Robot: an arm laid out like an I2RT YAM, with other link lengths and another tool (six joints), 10 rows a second.
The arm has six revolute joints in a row. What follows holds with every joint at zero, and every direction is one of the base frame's. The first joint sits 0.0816 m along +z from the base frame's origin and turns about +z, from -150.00 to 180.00 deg. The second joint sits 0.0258 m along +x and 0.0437 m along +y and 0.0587 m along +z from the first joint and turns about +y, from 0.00 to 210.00 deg. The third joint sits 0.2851 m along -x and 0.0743 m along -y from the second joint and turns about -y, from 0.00 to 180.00 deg. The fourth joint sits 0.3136 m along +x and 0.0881 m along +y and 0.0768 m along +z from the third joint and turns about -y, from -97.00 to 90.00 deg. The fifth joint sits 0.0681 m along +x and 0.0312 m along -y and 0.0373 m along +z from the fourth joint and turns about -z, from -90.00 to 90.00 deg. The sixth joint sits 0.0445 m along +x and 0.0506 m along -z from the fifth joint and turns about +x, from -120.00 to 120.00 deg. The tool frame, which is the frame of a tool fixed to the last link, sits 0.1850 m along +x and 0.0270 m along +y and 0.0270 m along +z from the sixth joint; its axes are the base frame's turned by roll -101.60, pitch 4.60 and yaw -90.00 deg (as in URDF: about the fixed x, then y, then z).
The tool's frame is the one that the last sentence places.
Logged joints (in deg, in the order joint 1, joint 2, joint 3, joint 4, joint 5, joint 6), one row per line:
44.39, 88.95, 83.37, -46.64, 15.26, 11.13
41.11, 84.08, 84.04, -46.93, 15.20, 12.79
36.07, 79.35, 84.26, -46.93, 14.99, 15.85
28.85, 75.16, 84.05, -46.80, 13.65, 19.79
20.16, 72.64, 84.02, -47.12, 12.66, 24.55
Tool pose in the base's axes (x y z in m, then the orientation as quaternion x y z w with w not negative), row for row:
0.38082, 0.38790, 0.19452, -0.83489, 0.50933, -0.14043, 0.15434
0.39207, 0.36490, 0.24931, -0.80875, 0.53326, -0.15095, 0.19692
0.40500, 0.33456, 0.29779, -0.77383, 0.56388, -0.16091, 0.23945
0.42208, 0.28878, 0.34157, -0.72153, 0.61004, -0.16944, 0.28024
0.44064, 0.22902, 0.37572, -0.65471, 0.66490, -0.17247, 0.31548
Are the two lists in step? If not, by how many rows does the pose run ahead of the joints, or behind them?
The pose runs 1 row behind the joints: the pose in row i belongs to the joints in row i - 1.
